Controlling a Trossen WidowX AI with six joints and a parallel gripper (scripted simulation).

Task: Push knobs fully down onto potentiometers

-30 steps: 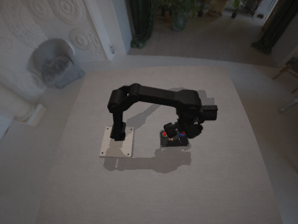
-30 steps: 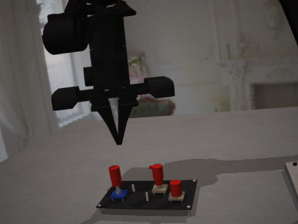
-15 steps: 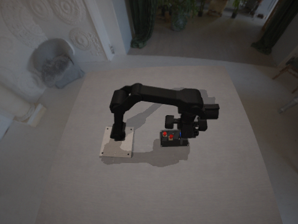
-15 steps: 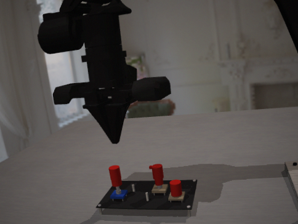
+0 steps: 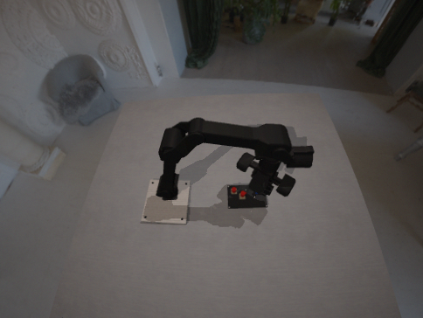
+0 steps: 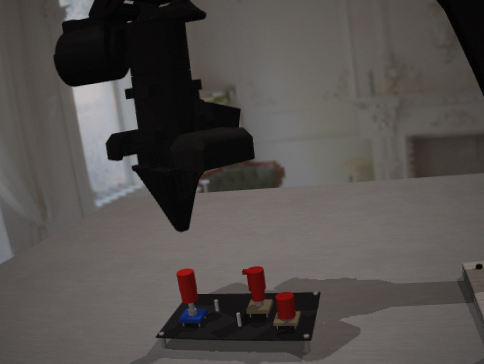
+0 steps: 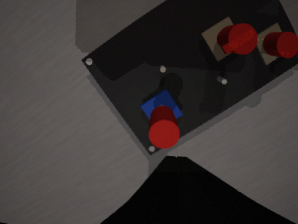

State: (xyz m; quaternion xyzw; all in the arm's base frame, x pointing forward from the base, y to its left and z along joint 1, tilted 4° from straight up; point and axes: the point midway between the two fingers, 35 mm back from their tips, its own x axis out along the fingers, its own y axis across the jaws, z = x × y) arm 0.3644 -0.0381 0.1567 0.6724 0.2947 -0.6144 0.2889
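The blue potentiometer is 7 cm below my gripper tip. Also, from my gripper tip: tan potentiometer (6 cm behind, 1 cm to the right, 8 cm below).
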